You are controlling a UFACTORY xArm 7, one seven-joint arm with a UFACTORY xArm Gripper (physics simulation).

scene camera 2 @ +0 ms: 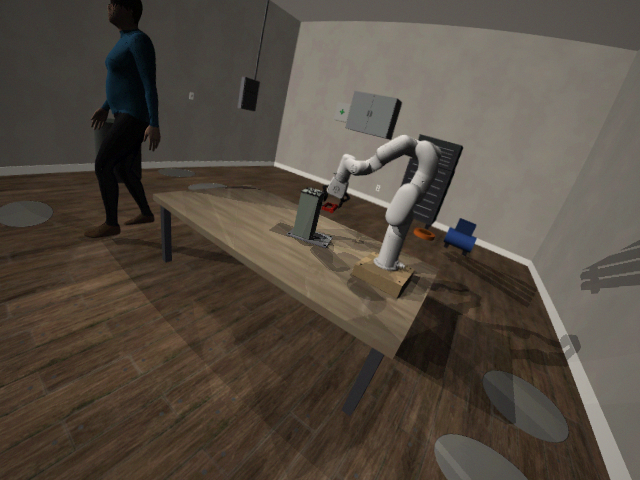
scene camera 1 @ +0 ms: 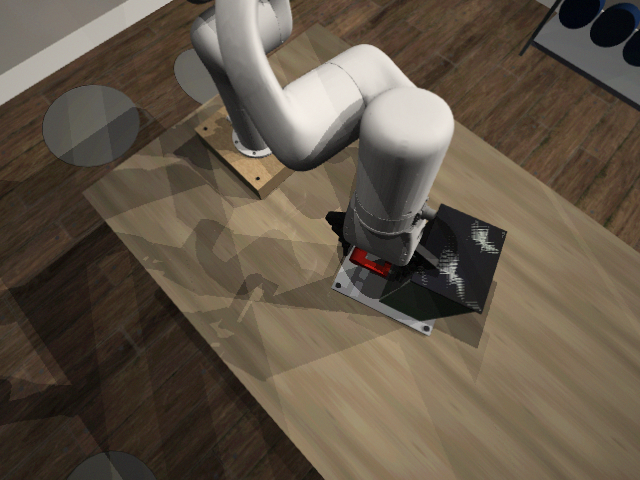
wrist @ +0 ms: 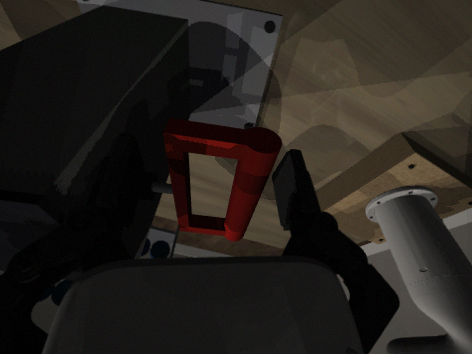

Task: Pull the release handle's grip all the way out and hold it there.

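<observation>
The release handle's red grip is a rectangular loop with a thick round outer bar. A thin grey rod joins its inner side toward the dark housing, which stands upright on a light base plate. My gripper is open. In the wrist view the red loop lies between its spread fingers, with a gap to the right finger. The left finger is dark against the housing, so whether it touches anything cannot be told.
The arm's wooden mounting block stands on the table. A person stands beyond the table's far end. A blue object and an orange ring show beyond the arm.
</observation>
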